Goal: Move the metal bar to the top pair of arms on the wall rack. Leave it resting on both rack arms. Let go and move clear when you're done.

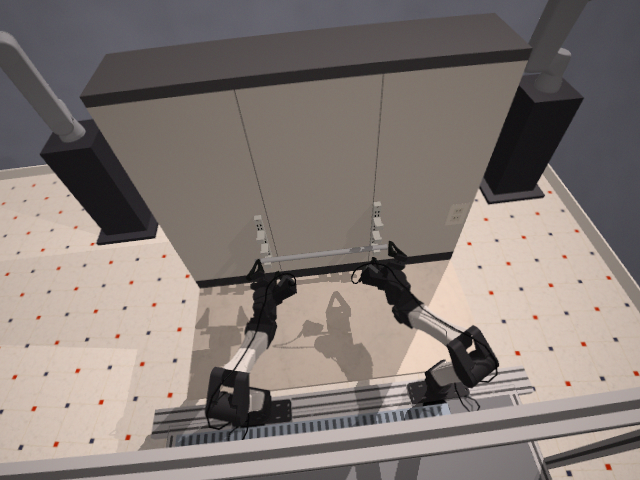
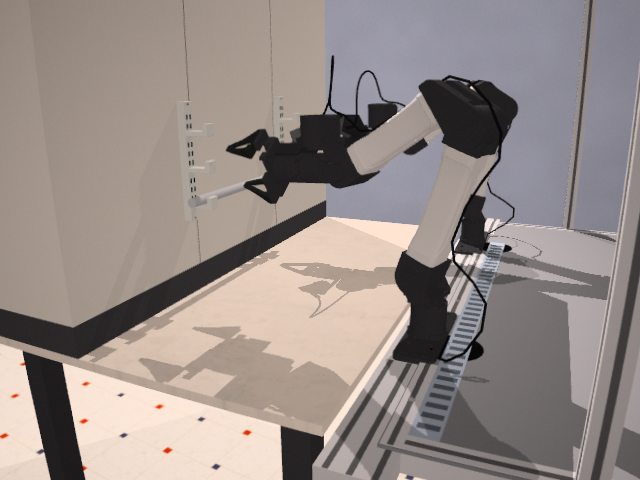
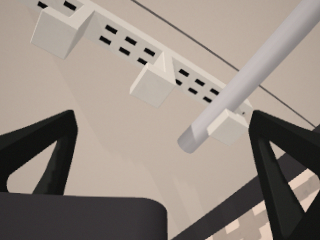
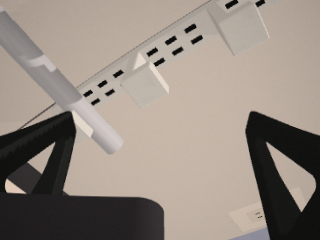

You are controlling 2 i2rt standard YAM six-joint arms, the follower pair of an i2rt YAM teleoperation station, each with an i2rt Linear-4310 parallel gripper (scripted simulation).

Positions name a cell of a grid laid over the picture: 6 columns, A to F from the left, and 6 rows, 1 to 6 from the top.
Scene:
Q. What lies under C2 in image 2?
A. The left gripper.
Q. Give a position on a beige wall panel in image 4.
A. At D4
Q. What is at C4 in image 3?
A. A beige wall panel.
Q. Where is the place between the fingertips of the left gripper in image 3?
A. D3

